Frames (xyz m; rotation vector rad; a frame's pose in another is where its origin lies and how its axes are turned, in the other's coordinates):
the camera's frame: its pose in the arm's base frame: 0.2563 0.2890 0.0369 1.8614 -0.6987 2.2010
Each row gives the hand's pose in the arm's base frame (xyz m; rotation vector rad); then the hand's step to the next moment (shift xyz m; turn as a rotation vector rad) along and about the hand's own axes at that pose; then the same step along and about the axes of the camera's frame.
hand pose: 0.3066 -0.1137 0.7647 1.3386 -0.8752 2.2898
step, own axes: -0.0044 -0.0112 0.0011 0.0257 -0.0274 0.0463
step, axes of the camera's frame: -0.0028 -0.0108 0.0047 0.0416 -0.0165 0.0394
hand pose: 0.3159 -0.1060 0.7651 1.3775 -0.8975 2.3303
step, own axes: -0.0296 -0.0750 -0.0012 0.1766 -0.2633 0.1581
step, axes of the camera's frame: -0.0193 -0.0756 0.0203 0.2465 -0.2169 0.1331
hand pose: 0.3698 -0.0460 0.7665 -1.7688 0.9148 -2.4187
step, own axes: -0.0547 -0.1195 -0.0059 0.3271 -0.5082 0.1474
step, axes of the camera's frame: -0.0249 -0.1290 -0.0072 0.4497 -0.4179 0.1008
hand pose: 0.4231 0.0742 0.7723 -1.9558 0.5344 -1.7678
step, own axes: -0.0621 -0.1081 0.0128 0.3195 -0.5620 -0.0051
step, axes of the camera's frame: -0.0127 -0.1135 -0.0517 0.5095 -0.3950 -0.0479
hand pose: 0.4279 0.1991 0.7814 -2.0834 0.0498 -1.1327
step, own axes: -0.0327 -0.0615 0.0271 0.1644 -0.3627 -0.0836
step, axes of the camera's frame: -0.0016 -0.0569 -0.0485 0.3481 -0.1900 -0.0910
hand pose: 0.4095 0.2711 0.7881 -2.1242 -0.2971 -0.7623
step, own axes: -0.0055 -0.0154 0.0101 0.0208 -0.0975 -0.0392
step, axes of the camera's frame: 0.0003 -0.0129 -0.0142 0.0943 -0.0284 -0.0422
